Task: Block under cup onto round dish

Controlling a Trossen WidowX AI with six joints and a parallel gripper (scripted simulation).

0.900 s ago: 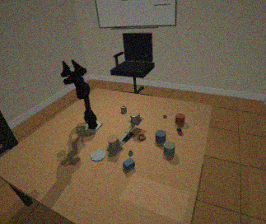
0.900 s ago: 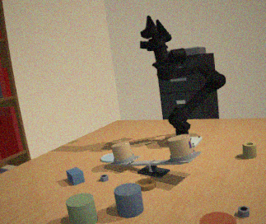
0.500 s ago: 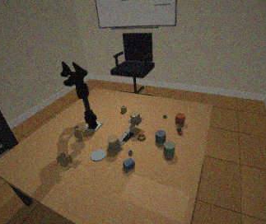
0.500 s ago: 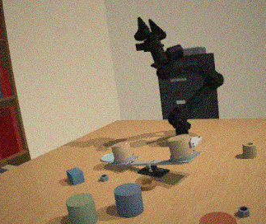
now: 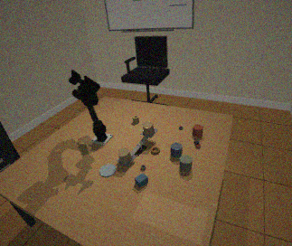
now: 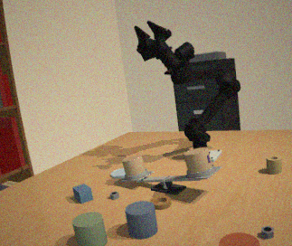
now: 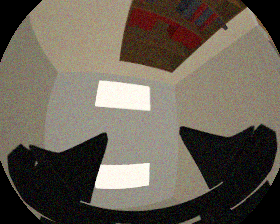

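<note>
Right now my gripper tip is 19 cm short of the tan cup, 3 cm to the left of it and 50 cm above it. Round my gripper tip: pale blue round dish 12 cm ahead, 11 cm to the right, 55 cm below; then grey-lilac block 20 cm ahead, 1 cm to the right, 52 cm below; then balance beam 24 cm ahead, 11 cm to the left, 52 cm below.
</note>
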